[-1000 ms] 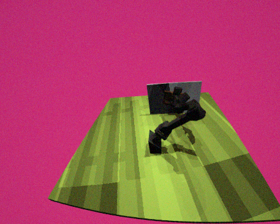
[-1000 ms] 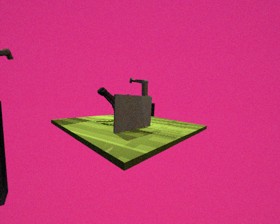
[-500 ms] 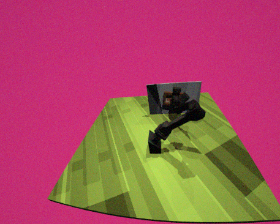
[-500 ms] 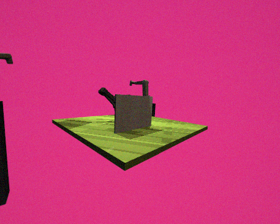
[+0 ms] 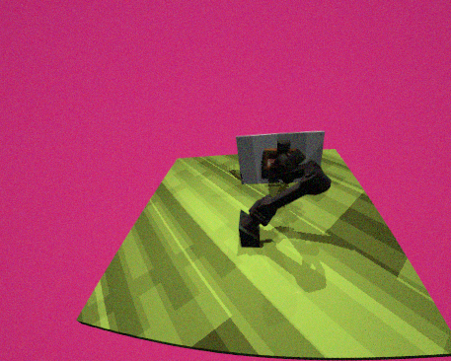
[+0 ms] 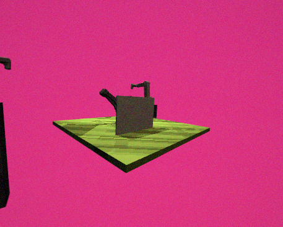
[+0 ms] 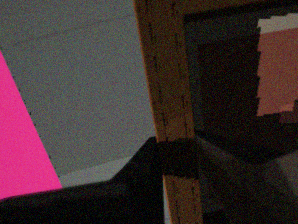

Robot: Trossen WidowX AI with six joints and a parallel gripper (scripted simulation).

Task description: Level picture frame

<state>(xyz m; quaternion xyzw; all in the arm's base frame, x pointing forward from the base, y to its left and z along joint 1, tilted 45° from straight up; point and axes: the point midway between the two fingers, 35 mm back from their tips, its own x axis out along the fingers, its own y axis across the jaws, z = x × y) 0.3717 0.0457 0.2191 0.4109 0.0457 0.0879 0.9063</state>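
Now: the picture frame 10 mm to the left of my gripper tip and 50 mm below it. Round my gripper tip: grey wall panel (20 mm ahead, 10 mm to the left, 70 mm below).
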